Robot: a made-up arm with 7 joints. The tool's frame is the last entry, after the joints. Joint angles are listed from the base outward. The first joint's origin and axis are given. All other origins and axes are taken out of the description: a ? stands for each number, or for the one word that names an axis. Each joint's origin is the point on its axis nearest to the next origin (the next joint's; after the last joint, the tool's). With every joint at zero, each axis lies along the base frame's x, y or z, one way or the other. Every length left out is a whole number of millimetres.
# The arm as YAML. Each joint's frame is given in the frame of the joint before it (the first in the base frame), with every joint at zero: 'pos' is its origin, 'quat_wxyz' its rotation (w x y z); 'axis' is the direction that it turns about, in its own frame. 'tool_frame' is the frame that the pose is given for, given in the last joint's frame.
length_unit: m
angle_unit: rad
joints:
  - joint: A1
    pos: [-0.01, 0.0, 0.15]
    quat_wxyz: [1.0, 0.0, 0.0, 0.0]
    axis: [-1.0, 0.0, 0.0]
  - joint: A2
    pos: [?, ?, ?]
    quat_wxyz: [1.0, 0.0, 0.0, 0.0]
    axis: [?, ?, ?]
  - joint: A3
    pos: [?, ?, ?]
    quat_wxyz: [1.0, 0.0, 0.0, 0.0]
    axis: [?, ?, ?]
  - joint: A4
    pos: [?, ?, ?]
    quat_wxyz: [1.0, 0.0, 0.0, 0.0]
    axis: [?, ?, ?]
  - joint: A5
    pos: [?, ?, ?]
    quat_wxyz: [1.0, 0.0, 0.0, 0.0]
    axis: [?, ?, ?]
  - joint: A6
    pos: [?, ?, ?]
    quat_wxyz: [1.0, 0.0, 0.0, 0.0]
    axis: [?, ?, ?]
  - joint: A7
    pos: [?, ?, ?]
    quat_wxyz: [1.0, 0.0, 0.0, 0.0]
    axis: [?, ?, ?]
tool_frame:
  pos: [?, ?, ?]
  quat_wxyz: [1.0, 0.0, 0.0, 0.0]
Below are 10 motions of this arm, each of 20 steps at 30 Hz.
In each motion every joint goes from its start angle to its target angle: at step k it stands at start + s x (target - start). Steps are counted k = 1, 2, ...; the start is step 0. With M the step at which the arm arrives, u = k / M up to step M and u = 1 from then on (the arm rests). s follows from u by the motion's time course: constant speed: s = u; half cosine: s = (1 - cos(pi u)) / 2; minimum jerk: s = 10 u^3 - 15 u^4 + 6 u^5.
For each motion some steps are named. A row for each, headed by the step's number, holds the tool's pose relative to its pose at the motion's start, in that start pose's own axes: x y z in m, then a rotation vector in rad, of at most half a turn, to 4 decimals.
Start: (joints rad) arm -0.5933 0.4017 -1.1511 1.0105 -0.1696 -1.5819 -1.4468
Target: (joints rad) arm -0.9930 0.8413 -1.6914 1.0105 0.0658 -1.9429 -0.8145
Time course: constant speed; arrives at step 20
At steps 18, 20:
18: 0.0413 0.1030 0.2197 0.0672 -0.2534 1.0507
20: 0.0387 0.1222 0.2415 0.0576 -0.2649 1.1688

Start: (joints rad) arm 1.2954 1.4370 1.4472 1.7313 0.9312 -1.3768 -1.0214
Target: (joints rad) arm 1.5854 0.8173 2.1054 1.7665 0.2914 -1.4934 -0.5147
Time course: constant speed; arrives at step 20
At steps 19, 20:
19: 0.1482 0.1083 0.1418 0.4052 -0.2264 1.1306
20: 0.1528 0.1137 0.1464 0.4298 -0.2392 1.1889

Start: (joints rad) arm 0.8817 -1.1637 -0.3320 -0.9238 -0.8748 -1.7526 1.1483
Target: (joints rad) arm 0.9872 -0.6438 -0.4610 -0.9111 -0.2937 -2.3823 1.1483
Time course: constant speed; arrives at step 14
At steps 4, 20:
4: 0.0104 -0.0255 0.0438 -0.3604 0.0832 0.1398
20: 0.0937 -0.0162 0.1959 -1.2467 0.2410 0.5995

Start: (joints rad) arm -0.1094 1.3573 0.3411 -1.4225 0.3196 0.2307 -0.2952
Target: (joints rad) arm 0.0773 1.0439 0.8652 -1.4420 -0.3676 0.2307 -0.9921
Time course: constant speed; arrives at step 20
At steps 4, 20:
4: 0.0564 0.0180 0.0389 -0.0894 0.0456 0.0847
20: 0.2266 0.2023 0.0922 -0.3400 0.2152 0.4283

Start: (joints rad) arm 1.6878 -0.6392 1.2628 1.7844 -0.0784 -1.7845 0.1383
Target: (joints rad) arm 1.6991 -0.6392 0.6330 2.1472 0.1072 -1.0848 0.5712
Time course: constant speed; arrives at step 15
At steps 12, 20:
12: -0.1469 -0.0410 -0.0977 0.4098 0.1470 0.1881
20: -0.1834 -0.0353 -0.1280 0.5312 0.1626 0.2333

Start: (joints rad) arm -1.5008 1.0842 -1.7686 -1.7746 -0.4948 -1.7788 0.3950
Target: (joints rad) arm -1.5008 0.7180 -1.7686 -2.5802 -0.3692 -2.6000 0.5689
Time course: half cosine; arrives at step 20
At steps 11, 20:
11: 0.1136 -0.0297 -0.0016 -0.1403 0.0551 0.1533
20: 0.1986 -0.0451 -0.0217 -0.2593 0.1048 0.3347

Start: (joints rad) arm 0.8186 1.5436 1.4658 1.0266 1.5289 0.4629 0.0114
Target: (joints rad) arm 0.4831 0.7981 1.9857 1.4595 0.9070 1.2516 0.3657
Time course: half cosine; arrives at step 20
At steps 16, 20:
16: 0.0179 0.2006 -0.1793 0.5528 -0.0157 0.5643
20: 0.0316 0.2313 -0.1869 0.5865 -0.0529 0.6255

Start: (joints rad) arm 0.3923 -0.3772 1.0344 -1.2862 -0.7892 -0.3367 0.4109
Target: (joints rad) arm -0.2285 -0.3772 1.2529 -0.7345 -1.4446 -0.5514 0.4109
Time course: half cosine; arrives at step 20
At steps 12, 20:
12: 0.0488 -0.0766 -0.0065 0.0971 -0.4793 0.8873
20: 0.0797 -0.0537 0.0212 0.1700 -0.7828 1.3085

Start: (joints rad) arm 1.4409 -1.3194 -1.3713 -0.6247 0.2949 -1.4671 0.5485
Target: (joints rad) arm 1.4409 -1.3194 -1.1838 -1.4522 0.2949 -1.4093 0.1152
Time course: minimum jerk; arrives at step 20
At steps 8, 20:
8: 0.0326 -0.0187 0.0228 0.1630 0.2335 -0.0974
20: 0.1223 -0.0722 0.0160 0.4239 0.7811 -0.2370

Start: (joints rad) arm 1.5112 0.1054 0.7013 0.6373 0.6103 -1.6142 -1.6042
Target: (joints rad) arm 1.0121 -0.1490 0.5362 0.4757 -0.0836 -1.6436 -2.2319
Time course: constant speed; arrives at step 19
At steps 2, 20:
2: 0.0062 0.0133 -0.0147 -0.0369 0.0335 -0.0624
20: 0.0736 0.0514 -0.1412 -0.5022 0.2349 -0.7464

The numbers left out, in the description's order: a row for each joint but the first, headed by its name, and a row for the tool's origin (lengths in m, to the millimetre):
A2: xyz 0.0 -0.1 0.38, axis 0.0 -1.0 0.0
A3: xyz 0.09 0.0 0.07, axis 1.0 0.0 0.0
A4: xyz 0.0 -0.09 -0.04, axis 0.0 -1.0 0.0
A5: xyz -0.24 0.0 -0.03, axis 0.0 0.0 -1.0
A6: xyz 0.05 -0.23 0.0, axis 0.0 1.0 0.0
A7: xyz -0.05 0.0 -0.07, axis 0.0 0.0 1.0
tool: xyz -0.05 0.02 0.0

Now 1 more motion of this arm.
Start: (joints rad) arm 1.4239 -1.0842 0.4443 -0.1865 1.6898 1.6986 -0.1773
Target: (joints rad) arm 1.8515 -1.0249 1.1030 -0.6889 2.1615 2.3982 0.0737
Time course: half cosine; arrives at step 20
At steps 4, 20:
4: -0.0053 -0.0053 -0.0223 0.0499 0.1213 0.0017
20: -0.0061 -0.0074 -0.1299 0.5573 1.1094 0.1219

